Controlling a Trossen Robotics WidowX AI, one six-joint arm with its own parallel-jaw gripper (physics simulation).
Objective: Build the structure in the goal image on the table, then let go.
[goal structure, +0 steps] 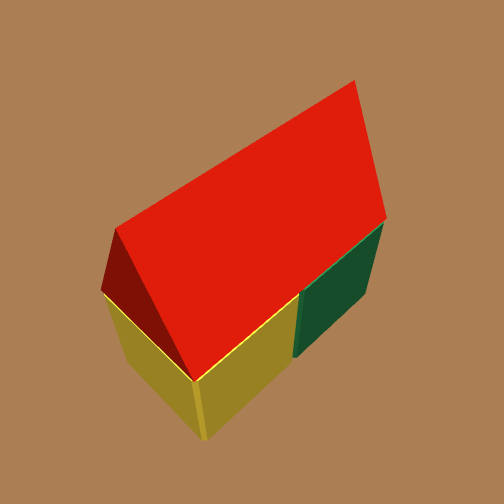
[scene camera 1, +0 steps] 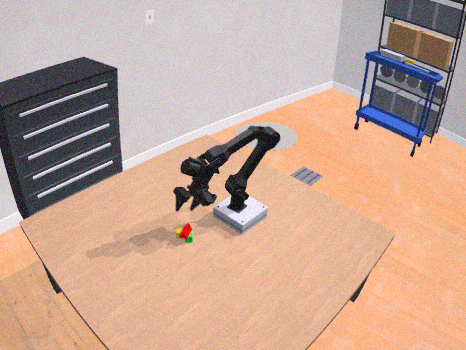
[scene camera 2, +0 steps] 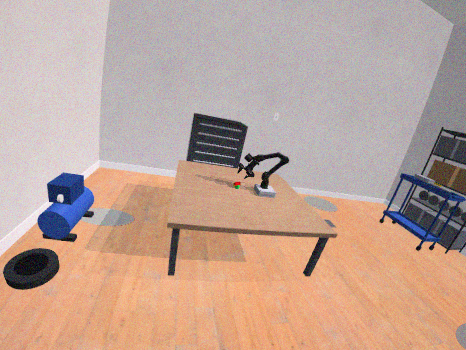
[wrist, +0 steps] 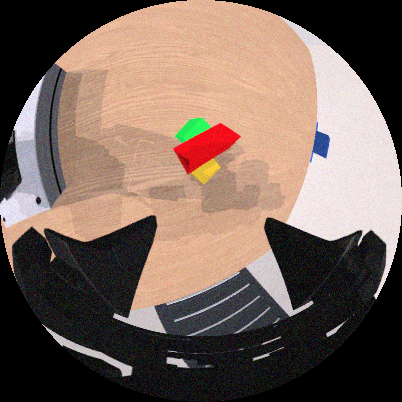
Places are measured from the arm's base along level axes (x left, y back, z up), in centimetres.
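Where they show: gripper, fingertip midpoint: (scene camera 1: pixel 183 210) (scene camera 2: pixel 240 176) (wrist: pixel 212 222); arm's base, origin of the base link: (scene camera 1: pixel 237 206) (scene camera 2: pixel 263 187).
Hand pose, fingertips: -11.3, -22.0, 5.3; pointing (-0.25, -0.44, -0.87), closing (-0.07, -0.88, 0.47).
Things, the pixels of their top centre, and the offset from my fingertips, as dx, dy, dz. Level surfaces: height alone.
- red block, middle of its top: (wrist: pixel 219 155) (scene camera 1: pixel 184 227) (scene camera 2: pixel 237 181) +3.4, -3.7, -4.6
- green block, middle of its top: (wrist: pixel 202 136) (scene camera 1: pixel 188 234) (scene camera 2: pixel 237 185) +5.1, -3.3, -7.6
- yellow block, middle of its top: (wrist: pixel 205 167) (scene camera 1: pixel 180 230) +1.1, -3.7, -7.6
- wooden table, its level: dz -10.9
A red block (scene camera 1: pixel 186 231) (scene camera 2: pixel 237 183) (wrist: pixel 207 146) rests across the tops of a green block (scene camera 1: pixel 189 238) (scene camera 2: pixel 237 187) (wrist: pixel 194 129) and a yellow block (scene camera 1: pixel 179 232) (wrist: pixel 206 172). In the wrist view it lies slantwise, with the green block showing above it and the yellow block below it. The red block looks like a long prism with a three-cornered end. It covers parts of both lower blocks, and whether they touch each other is hidden. My gripper (scene camera 1: pixel 187 206) (scene camera 2: pixel 243 173) (wrist: pixel 212 222) is open and empty, above the blocks and apart from them.
The blocks stand on the wooden table (scene camera 1: pixel 240 290) (scene camera 2: pixel 225 212) (wrist: pixel 200 65), near the arm's pale base plate (scene camera 1: pixel 242 220) (scene camera 2: pixel 265 191). A dark drawer cabinet (scene camera 1: pixel 70 125) (scene camera 2: pixel 217 140) (wrist: pixel 225 305) stands behind the table. A blue cart (scene camera 1: pixel 392 125) (scene camera 2: pixel 412 227) stands on the floor.
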